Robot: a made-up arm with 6 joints.
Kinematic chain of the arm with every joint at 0, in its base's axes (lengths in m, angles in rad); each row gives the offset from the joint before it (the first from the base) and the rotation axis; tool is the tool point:
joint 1: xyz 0 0 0.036 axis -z
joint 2: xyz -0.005 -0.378 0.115 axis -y
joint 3: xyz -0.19 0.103 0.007 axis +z
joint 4: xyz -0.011 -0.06 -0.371 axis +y
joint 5: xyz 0.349 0.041 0 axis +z
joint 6: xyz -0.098 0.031 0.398 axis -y
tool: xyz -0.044 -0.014 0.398
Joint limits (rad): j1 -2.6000..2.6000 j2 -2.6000..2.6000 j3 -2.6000..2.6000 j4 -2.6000..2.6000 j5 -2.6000..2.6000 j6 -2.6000..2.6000
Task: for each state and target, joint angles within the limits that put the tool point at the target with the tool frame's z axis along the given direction. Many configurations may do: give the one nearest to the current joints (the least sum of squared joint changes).
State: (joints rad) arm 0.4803 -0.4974 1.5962 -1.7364 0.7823 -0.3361
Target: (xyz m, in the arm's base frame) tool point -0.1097 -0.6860 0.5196 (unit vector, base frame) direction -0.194 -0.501 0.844
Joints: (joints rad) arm 0.1632 -0.3153 2.0907 -1.1293 0.7870 -0.9569
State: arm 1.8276 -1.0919 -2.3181 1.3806 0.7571 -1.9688
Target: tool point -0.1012 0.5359 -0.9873 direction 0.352 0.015 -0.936
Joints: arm 1.9224 -0.2190 -1.9043 2.3410 -0.0431 -1.1382
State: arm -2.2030 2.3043 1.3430 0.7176 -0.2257 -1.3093
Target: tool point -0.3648 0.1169 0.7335 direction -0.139 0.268 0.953
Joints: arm -2.4186 2.1937 1.0584 0.8908 -0.6700 -1.9123
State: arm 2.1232 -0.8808 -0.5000 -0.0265 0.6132 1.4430
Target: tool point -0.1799 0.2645 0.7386 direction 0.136 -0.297 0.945
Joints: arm 2.5101 -1.1867 -1.0775 -0.2525 0.8188 0.9607
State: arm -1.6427 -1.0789 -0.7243 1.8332 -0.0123 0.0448
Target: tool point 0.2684 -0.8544 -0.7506 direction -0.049 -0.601 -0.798
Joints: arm -1.4366 -0.7074 -0.5684 2.2897 0.0085 -0.7833
